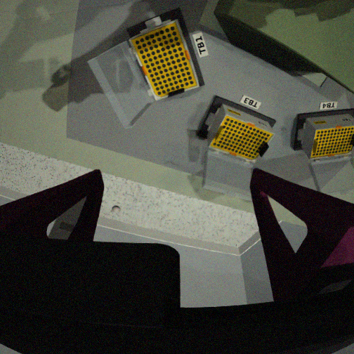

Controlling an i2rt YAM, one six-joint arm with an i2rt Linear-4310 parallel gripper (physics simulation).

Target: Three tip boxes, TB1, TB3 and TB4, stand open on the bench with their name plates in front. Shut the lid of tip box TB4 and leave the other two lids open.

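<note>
Tip box TB4 [333, 141] stands at the right edge, partly cut off, its yellow tip rack showing and its clear lid [329, 171] open on the side away from its name plate [328, 105]. Tip box TB3 [241, 136] stands right of the middle, its clear lid [227, 175] open, with its name plate [250, 102] beside it. Tip box TB1 [165, 60] stands at the upper middle, its clear lid [119, 82] open to the left, its name plate [200, 45] to the right. My gripper [176, 177] is open and empty, its fingers wide apart, apart from all three boxes.
A grey mat [100, 117] lies under the boxes on the greenish bench. A large green block-like object [295, 45] stands at the upper right, beyond the name plates. A speckled strip [165, 212] runs past the bench edge between my fingers. A dark shadow falls at the upper left.
</note>
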